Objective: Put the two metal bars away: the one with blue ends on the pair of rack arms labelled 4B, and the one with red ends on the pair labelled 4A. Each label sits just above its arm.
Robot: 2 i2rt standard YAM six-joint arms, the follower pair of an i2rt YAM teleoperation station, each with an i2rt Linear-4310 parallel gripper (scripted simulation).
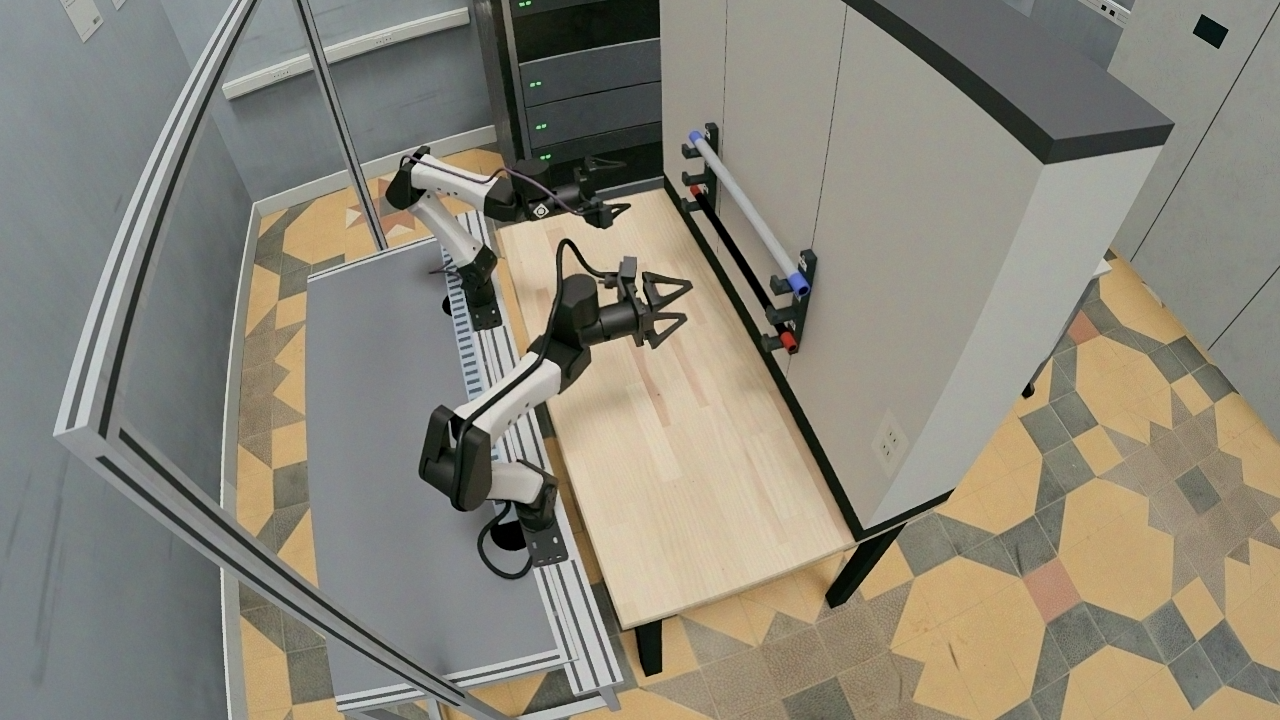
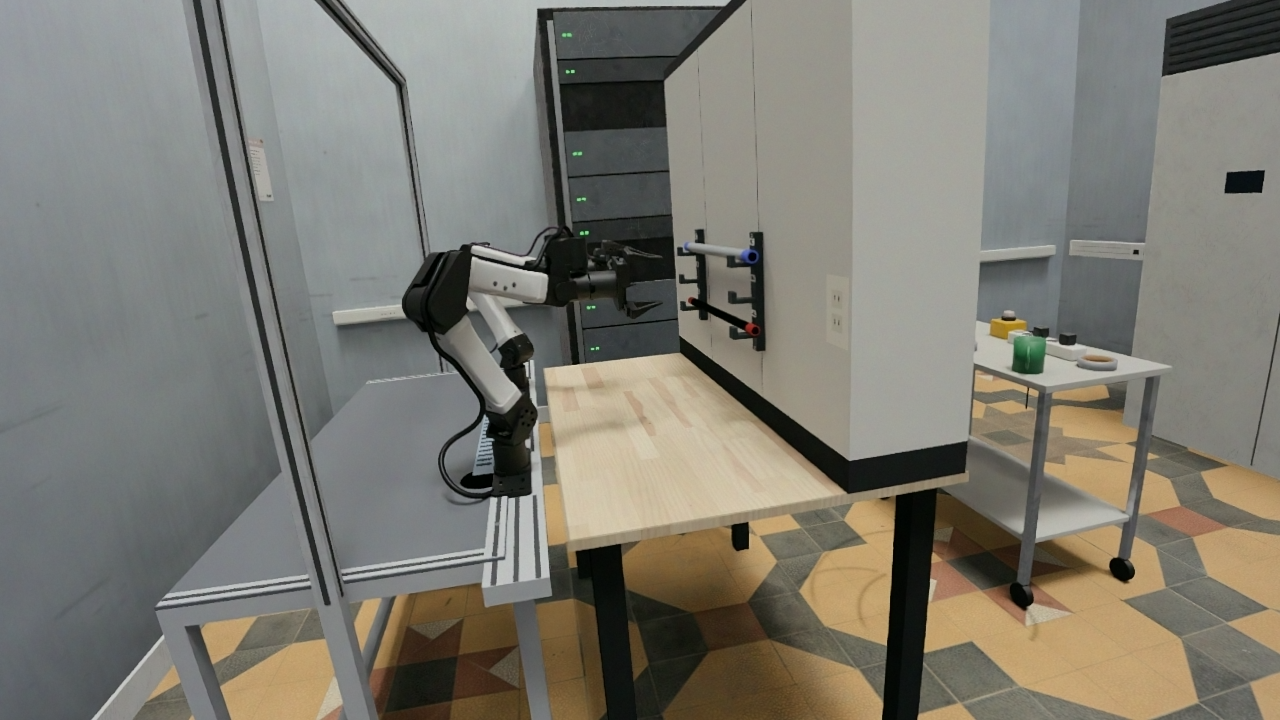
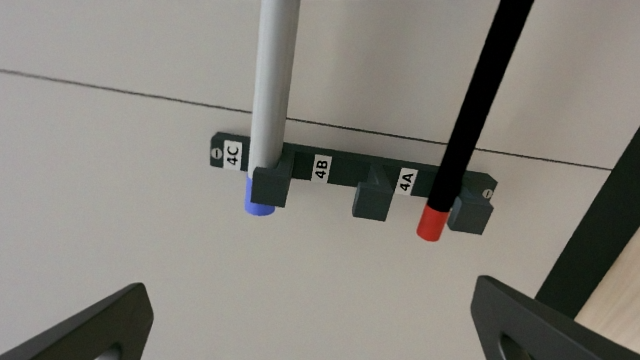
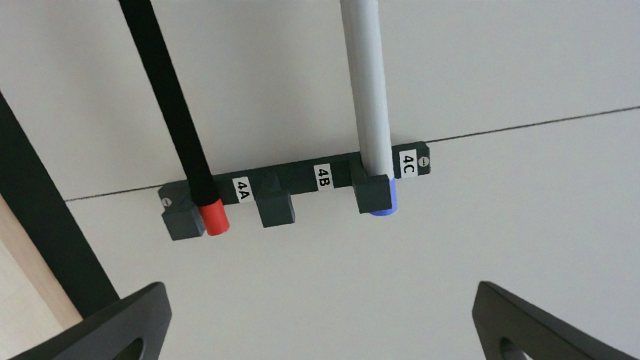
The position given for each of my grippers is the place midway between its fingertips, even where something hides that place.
In view: my left gripper point(image 3: 312, 294), my right gripper point(image 1: 689, 300) and a blue-ended bar point(image 1: 798, 283).
The blue-ended bar also shows in image 2 point(image 2: 750, 256). My right gripper also shows in image 4 point(image 4: 320, 296).
